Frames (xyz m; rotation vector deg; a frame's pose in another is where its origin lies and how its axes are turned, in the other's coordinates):
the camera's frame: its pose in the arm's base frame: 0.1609 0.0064 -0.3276 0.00 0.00 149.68
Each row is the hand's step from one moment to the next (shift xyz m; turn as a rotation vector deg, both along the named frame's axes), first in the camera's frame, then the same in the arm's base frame.
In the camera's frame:
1: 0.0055 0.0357 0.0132 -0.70 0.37 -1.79
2: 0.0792 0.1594 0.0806 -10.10 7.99 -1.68
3: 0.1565 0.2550 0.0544 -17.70 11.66 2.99
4: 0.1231 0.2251 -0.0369 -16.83 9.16 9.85
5: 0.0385 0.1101 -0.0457 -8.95 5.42 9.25
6: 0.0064 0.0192 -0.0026 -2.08 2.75 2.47
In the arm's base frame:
1: -0.0228 -0.0280 0.0132 0.42 -0.67 -1.79
2: -0.1488 -0.0976 0.0806 4.68 -12.00 -1.68
3: -0.2638 -0.1411 0.0544 9.39 -19.00 2.99
4: -0.2199 -0.1322 -0.0369 9.90 -16.40 9.85
5: -0.0888 -0.0756 -0.0457 4.99 -9.20 9.25
6: -0.0152 -0.0133 -0.0026 0.41 -3.42 2.47

